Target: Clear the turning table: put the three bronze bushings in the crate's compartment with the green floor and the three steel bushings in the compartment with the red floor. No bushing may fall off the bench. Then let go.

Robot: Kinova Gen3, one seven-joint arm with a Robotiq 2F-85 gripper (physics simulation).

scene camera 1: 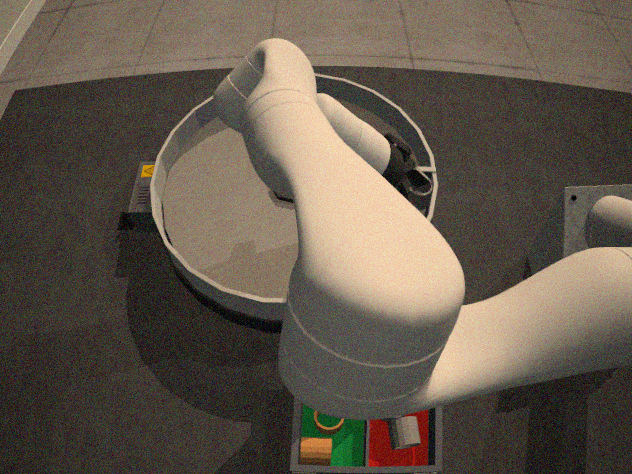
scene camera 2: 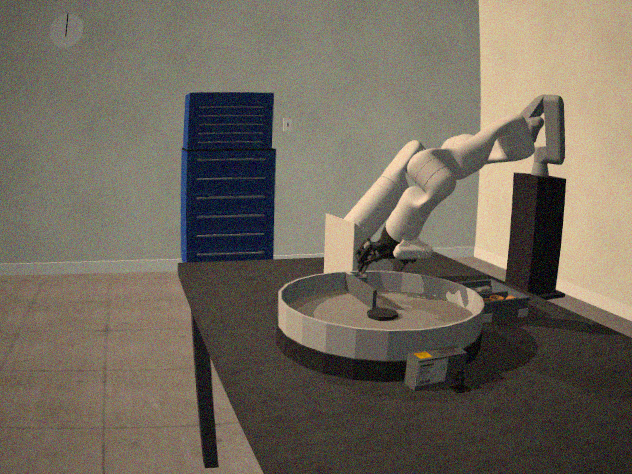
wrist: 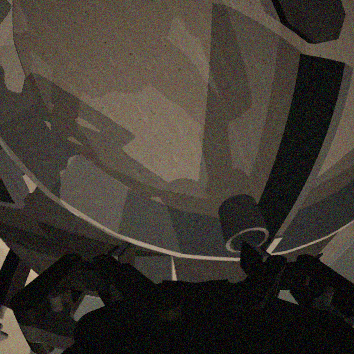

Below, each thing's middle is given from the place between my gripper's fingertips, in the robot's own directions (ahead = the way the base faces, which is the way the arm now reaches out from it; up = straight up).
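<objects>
Looking at the crate (scene camera 2: 516,307), I see that my gripper is 7 cm above it, 28 cm to the right of it and 8 cm short of it.
</objects>
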